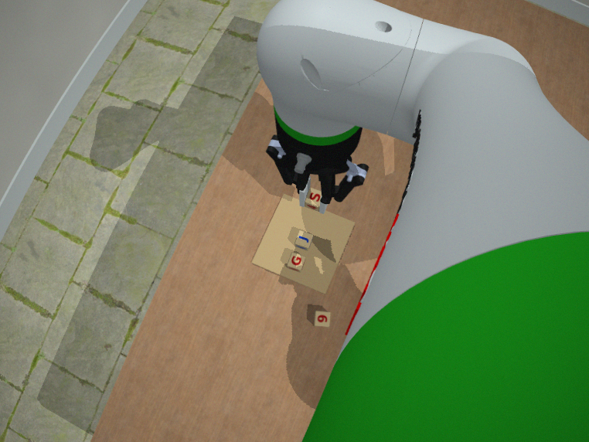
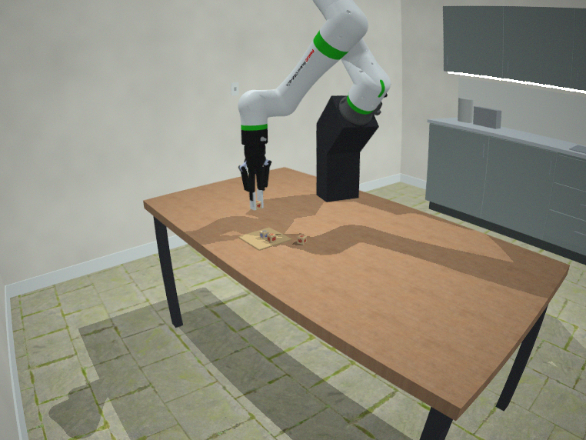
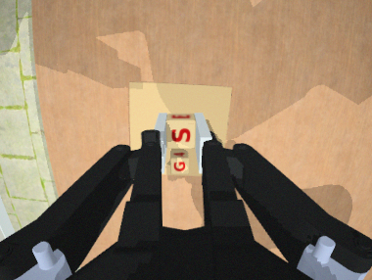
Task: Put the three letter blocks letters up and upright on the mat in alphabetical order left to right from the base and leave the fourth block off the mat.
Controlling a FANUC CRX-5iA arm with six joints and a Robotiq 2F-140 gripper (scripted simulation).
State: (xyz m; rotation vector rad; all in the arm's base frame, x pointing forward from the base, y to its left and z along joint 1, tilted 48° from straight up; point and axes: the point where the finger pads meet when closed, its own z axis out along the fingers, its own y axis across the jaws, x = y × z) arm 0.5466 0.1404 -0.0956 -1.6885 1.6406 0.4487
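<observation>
Right now the blue j block is 12 cm below my hand and 4 cm to the left of it. Also, from my hand: tan mat (14 cm below, 4 cm to the left); then red g block (12 cm below, 8 cm to the left, 1 cm behind); then red s block (2 cm below).
</observation>
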